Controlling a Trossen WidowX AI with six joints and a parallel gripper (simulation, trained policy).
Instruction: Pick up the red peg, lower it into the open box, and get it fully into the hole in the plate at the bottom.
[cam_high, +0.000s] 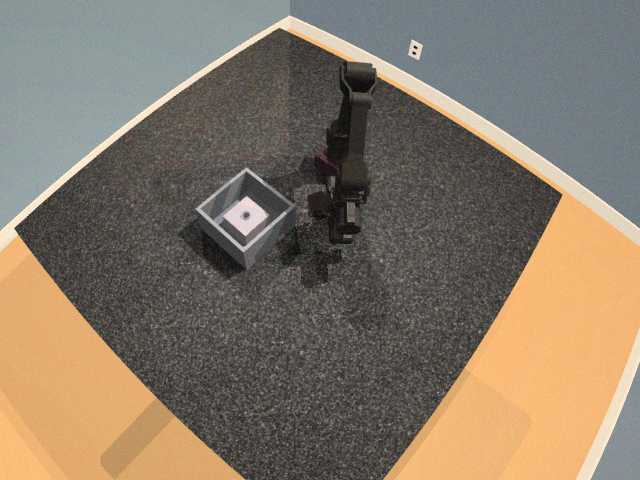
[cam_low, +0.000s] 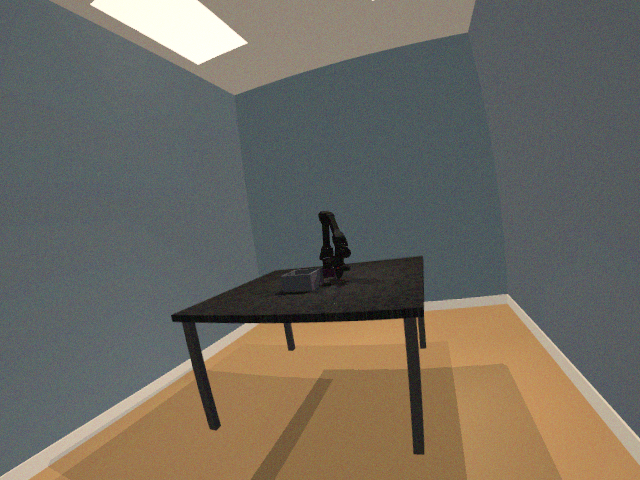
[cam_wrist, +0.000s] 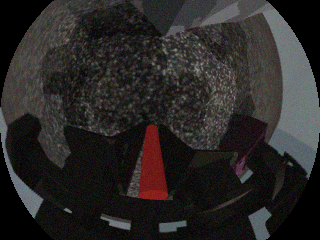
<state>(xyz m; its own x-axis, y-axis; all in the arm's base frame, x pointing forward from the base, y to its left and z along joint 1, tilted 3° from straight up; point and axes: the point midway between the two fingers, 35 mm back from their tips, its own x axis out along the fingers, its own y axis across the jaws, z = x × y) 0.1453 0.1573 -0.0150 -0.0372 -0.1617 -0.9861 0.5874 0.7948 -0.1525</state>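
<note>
My gripper tip is now 190 mm short of the pale plate, 140 mm to the left of it and 40 mm below it. From my gripper tip the other things lie so: grey box 190 mm ahead, 140 mm to the right, 20 mm above; then red peg 40 mm above, 10 mm to the left.
</note>
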